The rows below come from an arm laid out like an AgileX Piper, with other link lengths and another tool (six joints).
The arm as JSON. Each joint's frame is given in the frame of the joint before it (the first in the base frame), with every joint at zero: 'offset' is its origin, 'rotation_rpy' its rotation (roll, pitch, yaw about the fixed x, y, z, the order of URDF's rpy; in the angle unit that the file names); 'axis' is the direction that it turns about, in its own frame. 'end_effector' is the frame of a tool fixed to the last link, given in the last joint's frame.
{
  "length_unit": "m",
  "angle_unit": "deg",
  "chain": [
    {
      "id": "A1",
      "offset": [
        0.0,
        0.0,
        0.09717
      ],
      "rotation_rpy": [
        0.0,
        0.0,
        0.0
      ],
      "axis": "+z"
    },
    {
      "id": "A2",
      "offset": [
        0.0,
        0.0,
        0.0
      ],
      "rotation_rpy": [
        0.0,
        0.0,
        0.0
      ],
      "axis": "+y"
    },
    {
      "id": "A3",
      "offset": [
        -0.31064,
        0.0,
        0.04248
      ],
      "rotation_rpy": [
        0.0,
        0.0,
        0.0
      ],
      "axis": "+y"
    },
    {
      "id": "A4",
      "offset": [
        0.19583,
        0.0,
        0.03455
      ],
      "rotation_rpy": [
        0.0,
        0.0,
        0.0
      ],
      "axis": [
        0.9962,
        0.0,
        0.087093
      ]
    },
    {
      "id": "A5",
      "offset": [
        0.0,
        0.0,
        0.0
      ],
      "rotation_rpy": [
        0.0,
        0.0,
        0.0
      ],
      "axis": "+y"
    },
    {
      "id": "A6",
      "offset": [
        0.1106,
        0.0,
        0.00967
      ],
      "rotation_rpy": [
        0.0,
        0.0,
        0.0
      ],
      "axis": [
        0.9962,
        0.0,
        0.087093
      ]
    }
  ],
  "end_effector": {
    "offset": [
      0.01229,
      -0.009,
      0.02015
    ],
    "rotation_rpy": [
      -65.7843,
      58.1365,
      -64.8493
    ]
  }
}
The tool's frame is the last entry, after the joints.
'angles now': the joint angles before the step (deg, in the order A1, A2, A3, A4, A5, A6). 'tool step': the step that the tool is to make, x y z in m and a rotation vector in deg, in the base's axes. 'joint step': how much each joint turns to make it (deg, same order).
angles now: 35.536, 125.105, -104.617, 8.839, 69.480, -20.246
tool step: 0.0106, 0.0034, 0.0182, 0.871, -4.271, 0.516
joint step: 0.002, 0.007, -4.700, -1.844, 0.717, 0.002
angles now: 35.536, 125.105, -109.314, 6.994, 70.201, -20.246
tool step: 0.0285, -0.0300, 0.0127, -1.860, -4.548, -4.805
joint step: -3.995, 0.011, -3.234, -4.409, 0.336, 1.575
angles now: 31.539, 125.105, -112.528, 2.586, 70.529, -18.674
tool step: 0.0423, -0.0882, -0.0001, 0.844, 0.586, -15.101
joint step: -12.228, 0.008, -0.014, 0.421, 0.040, 2.885
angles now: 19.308, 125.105, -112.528, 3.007, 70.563, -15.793
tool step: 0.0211, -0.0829, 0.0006, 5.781, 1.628, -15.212
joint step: -11.926, 0.000, -0.015, 5.488, 0.014, 2.643
